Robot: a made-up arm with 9 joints. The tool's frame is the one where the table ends. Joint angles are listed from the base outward.
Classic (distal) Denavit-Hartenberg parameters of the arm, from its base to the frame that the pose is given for. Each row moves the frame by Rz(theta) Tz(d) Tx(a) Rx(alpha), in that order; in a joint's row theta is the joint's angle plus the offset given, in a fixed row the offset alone. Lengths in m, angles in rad.
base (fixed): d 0.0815; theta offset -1.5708; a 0; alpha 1.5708
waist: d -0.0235; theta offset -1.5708; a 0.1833; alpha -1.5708
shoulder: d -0.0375; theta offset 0; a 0.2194; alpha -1.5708
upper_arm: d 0.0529; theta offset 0; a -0.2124; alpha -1.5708
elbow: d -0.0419; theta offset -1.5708; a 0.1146; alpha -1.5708
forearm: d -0.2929; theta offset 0; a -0.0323; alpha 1.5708
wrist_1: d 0.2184; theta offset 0; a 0.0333; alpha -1.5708
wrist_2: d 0.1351; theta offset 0; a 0.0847; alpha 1.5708
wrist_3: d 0; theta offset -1.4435; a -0.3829; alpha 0
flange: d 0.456; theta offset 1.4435; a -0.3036; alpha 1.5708
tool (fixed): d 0.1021; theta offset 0; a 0; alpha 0
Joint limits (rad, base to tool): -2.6..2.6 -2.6..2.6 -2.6..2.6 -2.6..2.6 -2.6..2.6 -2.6..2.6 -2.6..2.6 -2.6..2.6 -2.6..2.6
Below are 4 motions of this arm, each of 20 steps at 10 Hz.
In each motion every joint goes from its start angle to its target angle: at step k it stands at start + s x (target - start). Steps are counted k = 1, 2, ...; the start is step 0. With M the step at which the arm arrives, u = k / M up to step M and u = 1 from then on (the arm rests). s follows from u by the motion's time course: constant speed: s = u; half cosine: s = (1 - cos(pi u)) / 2; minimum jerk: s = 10 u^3 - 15 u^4 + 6 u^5.
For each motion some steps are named. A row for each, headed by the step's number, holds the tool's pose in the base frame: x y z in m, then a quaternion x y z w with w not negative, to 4 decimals.
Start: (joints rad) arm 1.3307 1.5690 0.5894 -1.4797 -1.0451 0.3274 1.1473 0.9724 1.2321
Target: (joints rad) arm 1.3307 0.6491 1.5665 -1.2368 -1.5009 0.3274 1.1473 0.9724 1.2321
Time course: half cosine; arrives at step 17
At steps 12, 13, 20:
12: -0.1112 -0.0847 -0.0478 -0.2478 0.3239 0.1767 0.8958
13: -0.1059 -0.0910 -0.0334 -0.2299 0.3511 0.1645 0.8926
20: -0.0976 -0.1053 -0.0089 -0.1926 0.3992 0.1433 0.8849

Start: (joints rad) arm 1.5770 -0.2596 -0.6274 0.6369 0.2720 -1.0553 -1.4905 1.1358 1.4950
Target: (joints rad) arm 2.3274 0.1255 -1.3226 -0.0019 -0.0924 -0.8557 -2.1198 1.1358 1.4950
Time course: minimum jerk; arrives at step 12
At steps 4, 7, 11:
4: -0.0062 -0.5463 -0.0354 0.4750 -0.2030 0.6003 0.6106
7: 0.0348 -0.4378 0.1726 0.3240 0.0854 0.4874 0.8063
11: 0.0765 -0.3246 0.2203 0.0919 0.2583 0.3343 0.9017

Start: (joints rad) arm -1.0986 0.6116 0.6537 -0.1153 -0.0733 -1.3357 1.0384 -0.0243 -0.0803
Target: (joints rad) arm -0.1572 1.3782 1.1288 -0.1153 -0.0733 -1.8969 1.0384 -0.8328 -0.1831
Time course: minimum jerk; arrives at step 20
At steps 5, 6, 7, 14, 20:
5: -0.0621 -0.6412 0.5254 -0.7065 0.3501 0.6068 0.1008
6: -0.1050 -0.6537 0.5203 -0.6939 0.3699 0.6041 0.1289
7: -0.1579 -0.6691 0.5119 -0.6809 0.3894 0.5983 0.1637
14: -0.4954 -0.8563 0.3496 -0.6714 0.3522 0.5070 0.4100
20: -0.5041 -0.9424 0.3068 -0.6933 0.2893 0.4930 0.4389

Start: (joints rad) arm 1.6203 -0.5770 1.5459 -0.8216 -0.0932 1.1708 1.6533 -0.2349 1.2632
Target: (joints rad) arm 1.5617 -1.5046 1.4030 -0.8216 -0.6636 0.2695 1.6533 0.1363 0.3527
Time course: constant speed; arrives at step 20
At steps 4, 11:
4: 0.2082 -0.4385 0.2022 0.2738 0.1925 -0.8719 0.3575
11: 0.2727 -0.4236 0.2318 0.1738 0.0079 -0.9162 0.3611

